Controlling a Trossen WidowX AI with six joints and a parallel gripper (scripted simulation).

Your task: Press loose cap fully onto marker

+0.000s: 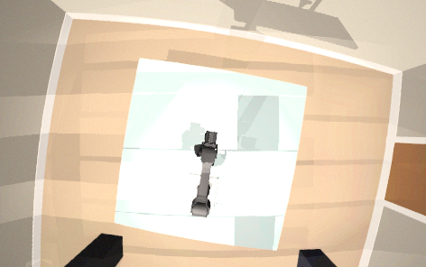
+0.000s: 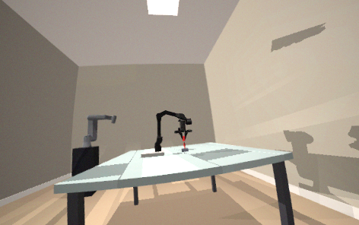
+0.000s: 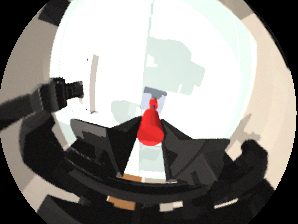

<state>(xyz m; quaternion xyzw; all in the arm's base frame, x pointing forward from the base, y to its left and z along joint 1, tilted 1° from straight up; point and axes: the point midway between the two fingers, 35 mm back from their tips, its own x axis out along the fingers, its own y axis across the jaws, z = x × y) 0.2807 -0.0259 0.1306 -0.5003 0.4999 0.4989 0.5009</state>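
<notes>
Now: gripper tip 5 cm above the red marker and 1 cm to the right of it. From my gripper tip the other things lie so: red cap 1 cm above; then holder block 11 cm below, 1 cm to the left.
</notes>
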